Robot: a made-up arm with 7 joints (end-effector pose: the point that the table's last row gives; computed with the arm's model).
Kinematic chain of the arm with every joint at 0, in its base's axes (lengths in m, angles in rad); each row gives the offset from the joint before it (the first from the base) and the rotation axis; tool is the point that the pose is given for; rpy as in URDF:
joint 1: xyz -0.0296 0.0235 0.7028 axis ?
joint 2: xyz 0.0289 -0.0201 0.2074 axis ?
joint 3: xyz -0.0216 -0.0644 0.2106 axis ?
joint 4: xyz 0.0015 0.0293 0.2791 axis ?
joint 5: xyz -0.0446 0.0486 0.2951 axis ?
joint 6: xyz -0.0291 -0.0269 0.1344 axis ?
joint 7: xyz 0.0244 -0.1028 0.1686 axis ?
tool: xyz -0.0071 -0.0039 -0.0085 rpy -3.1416 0 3.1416
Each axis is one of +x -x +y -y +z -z.
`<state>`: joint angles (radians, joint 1 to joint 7).
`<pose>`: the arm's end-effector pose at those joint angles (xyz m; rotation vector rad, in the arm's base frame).
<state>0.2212 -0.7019 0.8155 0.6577 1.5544 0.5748 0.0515</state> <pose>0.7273 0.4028 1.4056 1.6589 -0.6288 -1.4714</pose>
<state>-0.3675 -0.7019 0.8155 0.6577 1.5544 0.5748 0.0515</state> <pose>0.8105 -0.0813 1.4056 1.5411 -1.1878 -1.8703</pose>
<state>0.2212 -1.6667 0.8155 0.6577 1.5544 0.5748 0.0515</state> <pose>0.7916 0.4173 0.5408 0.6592 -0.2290 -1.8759</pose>
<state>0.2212 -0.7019 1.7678 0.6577 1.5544 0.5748 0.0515</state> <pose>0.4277 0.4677 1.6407 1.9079 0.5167 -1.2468</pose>
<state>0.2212 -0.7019 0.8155 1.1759 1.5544 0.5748 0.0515</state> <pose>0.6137 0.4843 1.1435 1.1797 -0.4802 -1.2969</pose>
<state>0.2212 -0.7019 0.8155 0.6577 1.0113 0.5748 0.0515</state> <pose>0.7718 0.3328 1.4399 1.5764 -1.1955 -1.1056</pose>
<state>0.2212 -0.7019 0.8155 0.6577 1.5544 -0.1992 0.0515</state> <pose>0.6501 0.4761 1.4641 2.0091 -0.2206 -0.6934</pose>
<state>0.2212 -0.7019 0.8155 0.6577 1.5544 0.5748 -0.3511</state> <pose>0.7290 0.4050 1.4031 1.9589 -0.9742 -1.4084</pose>
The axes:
joint 1: +z
joint 2: -y
joint 3: +z
joint 4: +y
joint 5: +z
joint 6: -y
joint 7: +x

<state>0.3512 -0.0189 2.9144 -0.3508 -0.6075 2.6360 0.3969</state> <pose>0.3275 -0.0511 1.6000 -0.3190 -0.1926 2.7285</pose>
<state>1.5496 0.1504 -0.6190 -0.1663 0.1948 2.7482 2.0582</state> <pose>-0.0008 -0.2551 1.6166 -1.8260 -1.0790 0.7880</pose>
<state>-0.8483 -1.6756 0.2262 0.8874 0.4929 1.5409 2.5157</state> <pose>0.4533 -0.7517 0.5691 1.1147 -0.6479 2.2188</pose>
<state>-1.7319 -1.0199 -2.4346 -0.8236 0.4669 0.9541 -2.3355</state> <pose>0.1537 -0.8417 1.0762 0.9204 0.9721 1.0594</pose>
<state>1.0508 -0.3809 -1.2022 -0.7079 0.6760 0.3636 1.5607</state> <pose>-0.1796 0.2988 1.8487 -1.5357 2.3405 1.4185</pose>
